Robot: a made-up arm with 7 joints. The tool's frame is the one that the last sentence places.
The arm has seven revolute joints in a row. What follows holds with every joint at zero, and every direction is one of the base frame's. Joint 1 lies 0.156 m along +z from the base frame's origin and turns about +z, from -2.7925 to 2.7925 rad. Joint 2 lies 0.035 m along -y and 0.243 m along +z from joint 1 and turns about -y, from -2.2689 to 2.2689 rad. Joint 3 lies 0.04 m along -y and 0.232 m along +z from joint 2 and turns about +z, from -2.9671 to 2.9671 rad. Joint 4 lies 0.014 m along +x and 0.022 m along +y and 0.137 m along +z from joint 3 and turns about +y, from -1.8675 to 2.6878 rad. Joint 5 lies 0.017 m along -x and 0.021 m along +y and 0.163 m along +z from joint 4 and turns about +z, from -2.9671 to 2.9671 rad. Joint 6 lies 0.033 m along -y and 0.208 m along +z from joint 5 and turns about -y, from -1.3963 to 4.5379 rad. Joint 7 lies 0.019 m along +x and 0.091 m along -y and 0.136 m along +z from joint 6 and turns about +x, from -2.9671 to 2.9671 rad. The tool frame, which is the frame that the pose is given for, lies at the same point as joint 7; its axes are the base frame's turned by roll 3.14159, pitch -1.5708 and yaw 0 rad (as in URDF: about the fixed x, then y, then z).
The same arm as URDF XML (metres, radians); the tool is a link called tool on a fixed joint. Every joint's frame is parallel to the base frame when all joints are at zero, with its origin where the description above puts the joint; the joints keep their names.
<robot name="arm">
  <link name="base"/>
  <link name="link1"/>
  <link name="link2"/>
  <link name="link3"/>
  <link name="link4"/>
  <link name="link5"/>
  <link name="link6"/>
  <link name="link7"/>
  <link name="tool"/>
  <joint name="joint 1" type="revolute">
    <parent link="base"/>
    <child link="link1"/>
    <origin xyz="0 0 0.156" rpy="0 0 0"/>
    <axis xyz="0 0 1"/>
    <limit lower="-2.7925" upper="2.7925"/>
  </joint>
  <joint name="joint 2" type="revolute">
    <parent link="link1"/>
    <child link="link2"/>
    <origin xyz="0 -0.035 0.243" rpy="0 0 0"/>
    <axis xyz="0 -1 0"/>
    <limit lower="-2.2689" upper="2.2689"/>
  </joint>
  <joint name="joint 3" type="revolute">
    <parent link="link2"/>
    <child link="link3"/>
    <origin xyz="0 -0.04 0.232" rpy="0 0 0"/>
    <axis xyz="0 0 1"/>
    <limit lower="-2.9671" upper="2.9671"/>
  </joint>
  <joint name="joint 4" type="revolute">
    <parent link="link3"/>
    <child link="link4"/>
    <origin xyz="0.014 0.022 0.137" rpy="0 0 0"/>
    <axis xyz="0 1 0"/>
    <limit lower="-1.8675" upper="2.6878"/>
  </joint>
  <joint name="joint 5" type="revolute">
    <parent link="link4"/>
    <child link="link5"/>
    <origin xyz="-0.017 0.021 0.163" rpy="0 0 0"/>
    <axis xyz="0 0 1"/>
    <limit lower="-2.9671" upper="2.9671"/>
  </joint>
  <joint name="joint 6" type="revolute">
    <parent link="link5"/>
    <child link="link6"/>
    <origin xyz="0 -0.033 0.208" rpy="0 0 0"/>
    <axis xyz="0 -1 0"/>
    <limit lower="-1.3963" upper="4.5379"/>
  </joint>
  <joint name="joint 7" type="revolute">
    <parent link="link6"/>
    <child link="link7"/>
    <origin xyz="0.019 -0.091 0.136" rpy="0 0 0"/>
    <axis xyz="1 0 0"/>
    <limit lower="-2.9671" upper="2.9671"/>
  </joint>
  <joint name="tool_joint" type="fixed">
    <parent link="link7"/>
    <child link="tool"/>
    <origin xyz="0 0 0" rpy="3.1416 -1.5708 0"/>
  </joint>
</robot>

